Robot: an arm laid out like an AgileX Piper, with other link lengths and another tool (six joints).
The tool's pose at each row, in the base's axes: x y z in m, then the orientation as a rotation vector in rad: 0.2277 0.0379 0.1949 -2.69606 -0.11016 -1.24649; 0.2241 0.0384 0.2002 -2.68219 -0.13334 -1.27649; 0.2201 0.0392 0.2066 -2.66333 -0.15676 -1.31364; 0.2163 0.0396 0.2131 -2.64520 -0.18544 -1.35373; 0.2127 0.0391 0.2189 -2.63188 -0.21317 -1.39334; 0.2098 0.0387 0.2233 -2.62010 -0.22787 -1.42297; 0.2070 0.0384 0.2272 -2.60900 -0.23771 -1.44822
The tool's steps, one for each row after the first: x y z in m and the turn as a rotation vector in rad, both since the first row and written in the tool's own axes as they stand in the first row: 0.0017 -0.0016 -0.0060 0.00557 0.02071 -0.01653; 0.0040 -0.0037 -0.0129 0.01196 0.04715 -0.03344; 0.0065 -0.0055 -0.0198 0.01706 0.07471 -0.05486; 0.0086 -0.0062 -0.0263 0.01741 0.10034 -0.07735; 0.0100 -0.0067 -0.0313 0.01739 0.12040 -0.08997; 0.0112 -0.0073 -0.0360 0.01738 0.13797 -0.09880
